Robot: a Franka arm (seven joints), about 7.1 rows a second.
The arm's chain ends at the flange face. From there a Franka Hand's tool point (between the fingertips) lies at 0.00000 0.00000 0.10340 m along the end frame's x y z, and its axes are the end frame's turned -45 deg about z.
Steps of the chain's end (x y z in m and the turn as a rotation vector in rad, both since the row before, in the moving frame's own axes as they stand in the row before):
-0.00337 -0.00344 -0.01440 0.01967 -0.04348 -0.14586
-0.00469 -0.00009 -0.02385 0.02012 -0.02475 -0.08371
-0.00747 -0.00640 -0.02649 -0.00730 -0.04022 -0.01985
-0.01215 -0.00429 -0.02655 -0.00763 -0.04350 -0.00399
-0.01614 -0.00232 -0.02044 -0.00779 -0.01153 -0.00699
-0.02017 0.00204 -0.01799 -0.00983 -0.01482 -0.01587
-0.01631 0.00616 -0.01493 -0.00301 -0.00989 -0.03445
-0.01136 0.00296 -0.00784 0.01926 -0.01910 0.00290
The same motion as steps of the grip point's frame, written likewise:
-0.00202 -0.00929 -0.01452 0.04465 -0.01684 -0.14586
-0.00373 -0.00664 -0.02390 0.03173 -0.00327 -0.08371
-0.00425 -0.01218 -0.02658 0.02328 -0.03360 -0.01985
-0.00930 -0.01424 -0.02665 0.02536 -0.03615 -0.00399
-0.01119 -0.01332 -0.02045 0.00264 -0.01366 -0.00699
-0.01751 -0.01317 -0.01801 0.00353 -0.01743 -0.01587
-0.01684 -0.00766 -0.01494 0.00486 -0.00912 -0.03445
-0.01011 -0.00874 -0.00788 0.02712 0.00011 0.00290

